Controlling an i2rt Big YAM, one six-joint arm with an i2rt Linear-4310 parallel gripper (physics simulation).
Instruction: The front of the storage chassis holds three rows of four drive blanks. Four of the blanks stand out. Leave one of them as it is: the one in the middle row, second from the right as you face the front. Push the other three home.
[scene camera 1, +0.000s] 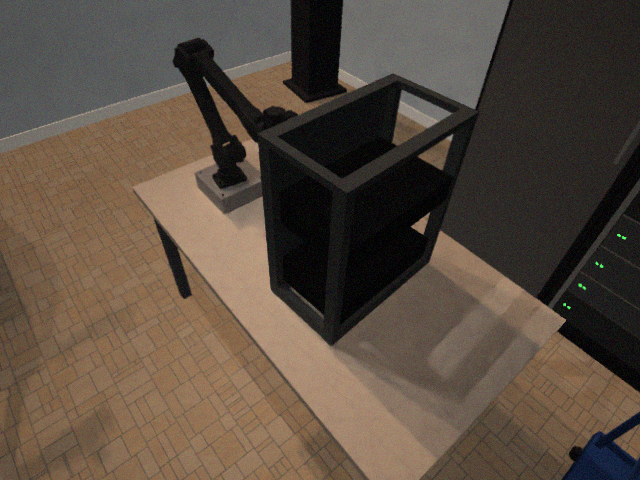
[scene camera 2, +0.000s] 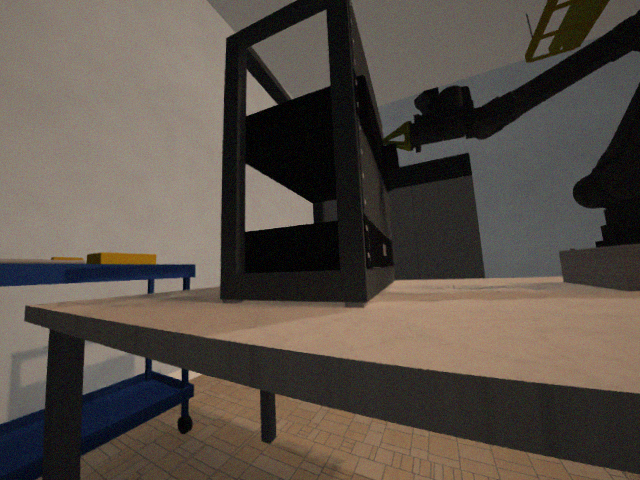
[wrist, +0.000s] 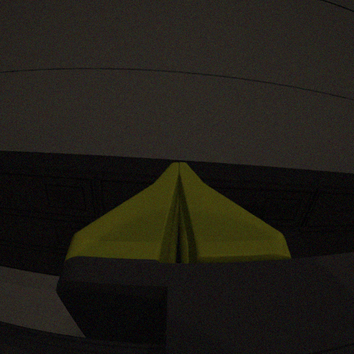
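Where they show: gripper, fingertip midpoint: (scene camera 2: 382, 141); arm's base at its link origin: (scene camera 1: 229, 179) (scene camera 2: 635, 245).
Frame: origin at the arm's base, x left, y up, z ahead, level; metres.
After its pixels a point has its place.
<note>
The storage chassis (scene camera 1: 398, 191) @(x 0.251, y 0.333, z 0.694 m) (scene camera 2: 289, 144) @(x 0.390, y 0.246, z 0.587 m) is a black box in the upper part of the open dark rack (scene camera 1: 338, 258) @(x -0.029, y 0.329, z 0.815 m) (scene camera 2: 347, 170) @(x 0.407, y 0.141, z 0.446 m). Its front faces the arm, away from scene camera 1. In the wrist view the chassis front (wrist: 30, 200) is a very dark band with faint blank outlines; one faint blank (wrist: 67, 195) shows at left. Which blanks stand out cannot be told there. In scene camera 2 a dark block juts from the rack front just below the fingertips. My gripper (scene camera 2: 385, 140) @(x 0.116, y 0.336, z 0.474 m) (wrist: 178, 174) is shut and empty, its yellow-green tips close at the front; contact cannot be told.
The rack stands on the table (scene camera 1: 222, 268) @(x -0.193, y -0.078, z 0.363 m) (scene camera 2: 491, 330) @(x 0.475, y -0.079, z 0.279 m), with a second black unit (scene camera 2: 292, 248) @(x 0.399, y 0.023, z 0.578 m) low inside it. Grey panels (wrist: 175, 110) span the wrist view above the dark band. A tall dark cabinet (scene camera 1: 491, 155) and a blue cart (scene camera 1: 604, 459) (scene camera 2: 134, 271) stand beyond the table.
</note>
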